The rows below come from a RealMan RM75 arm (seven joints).
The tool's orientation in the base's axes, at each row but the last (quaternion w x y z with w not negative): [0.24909, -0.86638, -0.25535, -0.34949]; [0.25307, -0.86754, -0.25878, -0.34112]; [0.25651, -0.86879, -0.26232, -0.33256]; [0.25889, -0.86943, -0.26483, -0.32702]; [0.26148, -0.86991, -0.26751, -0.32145]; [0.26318, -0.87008, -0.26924, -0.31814]
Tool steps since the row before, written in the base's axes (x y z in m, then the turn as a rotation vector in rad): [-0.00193, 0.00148, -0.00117, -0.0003, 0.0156, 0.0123]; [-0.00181, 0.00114, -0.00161, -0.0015, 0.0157, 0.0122]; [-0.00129, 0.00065, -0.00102, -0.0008, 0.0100, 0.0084]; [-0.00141, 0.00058, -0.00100, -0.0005, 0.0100, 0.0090]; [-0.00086, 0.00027, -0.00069, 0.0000, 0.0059, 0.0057]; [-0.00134, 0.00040, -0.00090, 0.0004, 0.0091, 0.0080]
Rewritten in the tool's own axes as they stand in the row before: [-0.00167, -0.00200, 0.00072, 0.0130, -0.0149, 0.0016]; [-0.00200, -0.00154, 0.00090, 0.0122, -0.0157, 0.0012]; [-0.00137, -0.00101, 0.00049, 0.0083, -0.0101, 0.0004]; [-0.00145, -0.00103, 0.00041, 0.0089, -0.0101, 0.0001]; [-0.00096, -0.00054, 0.00026, 0.0057, -0.0059, 0.0000]; [-0.00138, -0.00088, 0.00029, 0.0086, -0.0086, 0.0006]
